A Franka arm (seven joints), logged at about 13 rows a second.
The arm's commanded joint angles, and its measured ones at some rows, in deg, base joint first. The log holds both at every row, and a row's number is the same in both.
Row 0, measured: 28.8, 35.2, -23.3, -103.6, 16.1, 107.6, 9.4
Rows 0 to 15, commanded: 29.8, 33.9, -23.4, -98.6, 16.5, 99.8, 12.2; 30.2, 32.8, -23.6, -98.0, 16.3, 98.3, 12.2; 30.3, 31.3, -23.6, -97.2, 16.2, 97.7, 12.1; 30.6, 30.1, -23.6, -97.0, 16.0, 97.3, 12.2; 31.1, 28.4, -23.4, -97.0, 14.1, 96.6, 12.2; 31.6, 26.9, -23.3, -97.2, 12.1, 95.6, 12.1; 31.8, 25.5, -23.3, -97.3, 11.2, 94.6, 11.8; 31.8, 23.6, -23.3, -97.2, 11.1, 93.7, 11.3; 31.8, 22.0, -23.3, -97.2, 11.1, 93.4, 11.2; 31.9, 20.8, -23.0, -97.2, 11.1, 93.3, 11.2; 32.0, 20.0, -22.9, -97.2, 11.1, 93.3, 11.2; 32.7, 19.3, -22.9, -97.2, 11.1, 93.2, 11.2; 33.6, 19.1, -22.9, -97.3, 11.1, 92.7, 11.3; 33.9, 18.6, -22.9, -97.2, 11.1, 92.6, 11.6; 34.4, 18.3, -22.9, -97.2, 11.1, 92.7, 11.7; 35.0, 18.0, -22.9, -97.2, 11.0, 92.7, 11.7
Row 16, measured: 33.9, 19.7, -23.2, -96.3, 12.2, 93.1, 11.3
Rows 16 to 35, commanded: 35.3, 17.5, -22.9, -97.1, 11.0, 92.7, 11.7; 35.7, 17.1, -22.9, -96.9, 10.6, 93.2, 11.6; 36.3, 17.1, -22.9, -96.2, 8.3, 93.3, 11.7; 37.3, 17.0, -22.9, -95.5, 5.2, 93.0, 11.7; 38.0, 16.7, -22.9, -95.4, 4.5, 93.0, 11.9; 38.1, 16.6, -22.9, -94.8, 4.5, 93.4, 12.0; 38.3, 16.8, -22.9, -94.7, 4.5, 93.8, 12.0; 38.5, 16.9, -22.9, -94.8, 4.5, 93.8, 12.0; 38.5, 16.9, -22.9, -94.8, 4.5, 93.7, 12.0; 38.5, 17.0, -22.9, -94.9, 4.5, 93.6, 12.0; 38.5, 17.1, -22.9, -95.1, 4.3, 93.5, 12.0; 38.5, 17.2, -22.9, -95.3, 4.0, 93.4, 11.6; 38.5, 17.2, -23.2, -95.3, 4.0, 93.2, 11.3; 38.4, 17.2, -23.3, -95.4, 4.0, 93.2, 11.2; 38.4, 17.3, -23.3, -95.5, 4.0, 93.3, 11.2; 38.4, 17.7, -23.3, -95.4, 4.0, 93.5, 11.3; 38.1, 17.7, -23.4, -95.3, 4.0, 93.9, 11.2; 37.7, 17.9, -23.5, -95.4, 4.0, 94.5, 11.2; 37.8, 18.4, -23.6, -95.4, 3.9, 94.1, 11.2; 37.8, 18.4, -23.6, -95.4, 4.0, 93.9, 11.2
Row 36, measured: 37.9, 18.2, -23.6, -95.2, 4.7, 93.8, 11.3
